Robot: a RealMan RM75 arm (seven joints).
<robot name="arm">
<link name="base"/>
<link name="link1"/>
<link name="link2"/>
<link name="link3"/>
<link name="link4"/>
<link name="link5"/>
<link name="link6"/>
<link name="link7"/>
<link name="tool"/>
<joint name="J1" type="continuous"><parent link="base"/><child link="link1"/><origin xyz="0 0 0.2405" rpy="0 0 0"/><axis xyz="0 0 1"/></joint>
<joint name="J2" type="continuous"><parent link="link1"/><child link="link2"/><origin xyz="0 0 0" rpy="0 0 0"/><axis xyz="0 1 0"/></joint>
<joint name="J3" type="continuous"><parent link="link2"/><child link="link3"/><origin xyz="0 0 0.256" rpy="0 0 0"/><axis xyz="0 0 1"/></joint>
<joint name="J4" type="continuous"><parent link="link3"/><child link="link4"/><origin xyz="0 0 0" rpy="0 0 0"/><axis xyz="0 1 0"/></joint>
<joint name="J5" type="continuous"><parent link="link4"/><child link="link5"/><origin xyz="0 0 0.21" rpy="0 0 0"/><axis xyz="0 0 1"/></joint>
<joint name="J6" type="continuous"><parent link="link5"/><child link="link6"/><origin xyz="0 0 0" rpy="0 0 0"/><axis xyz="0 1 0"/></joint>
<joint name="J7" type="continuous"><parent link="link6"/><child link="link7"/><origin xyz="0 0 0.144" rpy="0 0 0"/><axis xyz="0 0 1"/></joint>
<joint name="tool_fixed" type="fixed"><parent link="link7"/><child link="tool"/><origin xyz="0 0 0" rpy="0 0 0"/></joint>
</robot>
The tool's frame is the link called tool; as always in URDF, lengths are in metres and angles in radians. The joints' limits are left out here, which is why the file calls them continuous.
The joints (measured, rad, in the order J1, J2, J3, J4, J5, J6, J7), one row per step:
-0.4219, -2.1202, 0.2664, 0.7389, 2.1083, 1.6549, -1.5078
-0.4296, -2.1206, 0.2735, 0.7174, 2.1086, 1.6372, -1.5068
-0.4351, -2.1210, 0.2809, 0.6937, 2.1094, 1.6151, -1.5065
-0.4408, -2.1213, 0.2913, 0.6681, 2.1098, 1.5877, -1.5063
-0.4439, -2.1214, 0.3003, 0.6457, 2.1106, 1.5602, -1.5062
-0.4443, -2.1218, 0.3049, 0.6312, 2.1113, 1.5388, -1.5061
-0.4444, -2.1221, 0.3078, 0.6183, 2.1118, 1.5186, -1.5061
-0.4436, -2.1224, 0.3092, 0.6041, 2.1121, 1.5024, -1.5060
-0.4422, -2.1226, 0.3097, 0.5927, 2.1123, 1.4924, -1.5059
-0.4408, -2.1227, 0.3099, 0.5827, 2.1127, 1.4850, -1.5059
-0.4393, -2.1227, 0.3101, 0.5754, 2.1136, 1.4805, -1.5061
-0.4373, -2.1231, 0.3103, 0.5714, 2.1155, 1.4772, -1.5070
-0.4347, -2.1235, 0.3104, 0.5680, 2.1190, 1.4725, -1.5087
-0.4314, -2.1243, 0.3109, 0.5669, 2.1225, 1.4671, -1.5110
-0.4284, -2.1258, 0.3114, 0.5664, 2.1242, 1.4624, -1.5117
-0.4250, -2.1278, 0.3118, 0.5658, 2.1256, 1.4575, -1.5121
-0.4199, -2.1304, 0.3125, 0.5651, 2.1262, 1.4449, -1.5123
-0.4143, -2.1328, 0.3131, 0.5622, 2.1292, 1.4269, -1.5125
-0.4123, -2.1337, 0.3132, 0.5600, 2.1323, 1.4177, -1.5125
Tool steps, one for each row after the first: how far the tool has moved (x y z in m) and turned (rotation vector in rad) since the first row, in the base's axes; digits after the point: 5 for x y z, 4 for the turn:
0.00111, 0.00265, -0.00514, -0.0082, -0.0057, 0.0054
0.00112, 0.00468, -0.01080, -0.0166, -0.0107, 0.0171
0.00088, 0.00695, -0.01713, -0.0259, -0.0130, 0.0313
-0.00036, 0.00844, -0.02266, -0.0329, -0.0123, 0.0484
-0.00211, 0.00905, -0.02625, -0.0352, -0.0104, 0.0642
-0.00399, 0.00955, -0.02927, -0.0360, -0.0084, 0.0800
-0.00573, 0.00930, -0.03244, -0.0381, -0.0101, 0.0949
-0.00704, 0.00859, -0.03493, -0.0408, -0.0132, 0.1058
-0.00810, 0.00777, -0.03711, -0.0439, -0.0167, 0.1148
-0.00895, 0.00689, -0.03876, -0.0471, -0.0193, 0.1213
-0.00986, 0.00592, -0.03997, -0.0501, -0.0202, 0.1272
-0.01123, 0.00477, -0.04118, -0.0536, -0.0195, 0.1352
-0.01285, 0.00359, -0.04211, -0.0561, -0.0172, 0.1439
-0.01404, 0.00259, -0.04303, -0.0569, -0.0155, 0.1506
-0.01525, 0.00143, -0.04414, -0.0575, -0.0143, 0.1576
-0.01773, 0.00023, -0.04540, -0.0546, -0.0096, 0.1713
-0.02114, -0.00121, -0.04721, -0.0523, -0.0019, 0.1900
-0.02279, -0.00185, -0.04828, -0.0524, 0.0027, 0.1988

